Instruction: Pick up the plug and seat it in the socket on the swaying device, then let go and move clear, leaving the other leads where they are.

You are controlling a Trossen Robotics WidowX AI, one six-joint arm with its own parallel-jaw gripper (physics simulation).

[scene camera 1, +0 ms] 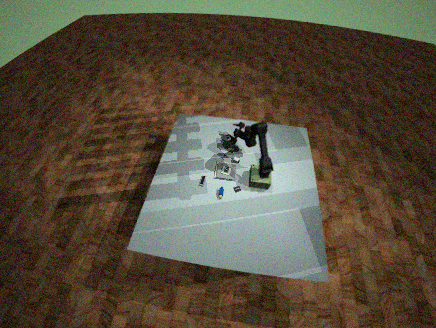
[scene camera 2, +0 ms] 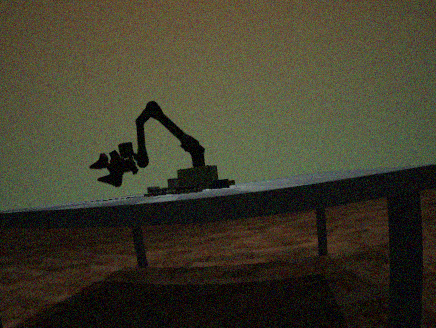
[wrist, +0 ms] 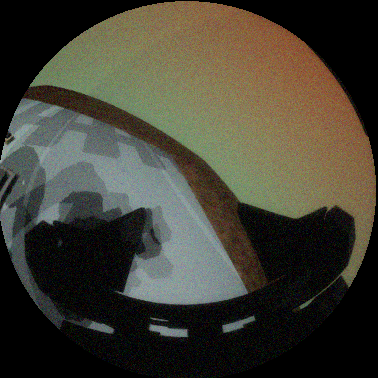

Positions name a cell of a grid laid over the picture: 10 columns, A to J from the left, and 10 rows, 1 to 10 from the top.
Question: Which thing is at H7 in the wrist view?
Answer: My gripper.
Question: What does my gripper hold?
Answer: Nothing.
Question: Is my gripper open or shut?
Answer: Open.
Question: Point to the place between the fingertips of my gripper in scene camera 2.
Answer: C6
